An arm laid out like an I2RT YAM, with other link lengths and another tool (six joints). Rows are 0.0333 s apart.
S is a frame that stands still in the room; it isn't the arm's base.
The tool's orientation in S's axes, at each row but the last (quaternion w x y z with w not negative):
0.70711, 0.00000, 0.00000, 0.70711
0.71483, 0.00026, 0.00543, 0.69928
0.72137, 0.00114, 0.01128, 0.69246
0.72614, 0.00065, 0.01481, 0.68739
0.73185, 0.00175, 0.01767, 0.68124
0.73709, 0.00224, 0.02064, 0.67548
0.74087, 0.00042, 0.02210, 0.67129
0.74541, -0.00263, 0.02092, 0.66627
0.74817, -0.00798, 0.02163, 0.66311
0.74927, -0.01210, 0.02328, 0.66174
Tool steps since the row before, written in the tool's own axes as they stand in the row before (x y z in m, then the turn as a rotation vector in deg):
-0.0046, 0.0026, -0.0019, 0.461, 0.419, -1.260
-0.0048, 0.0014, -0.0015, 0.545, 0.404, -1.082
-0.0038, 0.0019, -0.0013, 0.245, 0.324, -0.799
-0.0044, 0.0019, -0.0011, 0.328, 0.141, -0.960
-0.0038, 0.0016, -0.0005, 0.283, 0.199, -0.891
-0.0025, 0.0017, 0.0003, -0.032, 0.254, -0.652
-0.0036, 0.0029, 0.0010, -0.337, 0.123, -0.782
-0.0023, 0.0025, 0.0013, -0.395, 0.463, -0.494
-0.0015, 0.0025, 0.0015, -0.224, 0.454, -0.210
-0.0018, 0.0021, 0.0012, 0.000, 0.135, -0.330
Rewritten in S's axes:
-0.0026, -0.0046, -0.0019, -0.419, 0.461, -1.260
-0.0015, -0.0048, -0.0015, -0.401, 0.546, -1.083
-0.0021, -0.0037, -0.0012, -0.328, 0.247, -0.797
-0.0022, -0.0043, -0.0010, -0.144, 0.317, -0.963
-0.0019, -0.0037, -0.0004, -0.203, 0.277, -0.892
-0.0019, -0.0023, 0.0004, -0.277, -0.026, -0.643
-0.0032, -0.0033, 0.0012, -0.181, -0.346, -0.767
-0.0027, -0.0020, 0.0014, -0.518, -0.356, -0.469
-0.0026, -0.0011, 0.0016, -0.482, -0.176, -0.193
-0.0023, -0.0015, 0.0013, -0.140, 0.001, -0.328

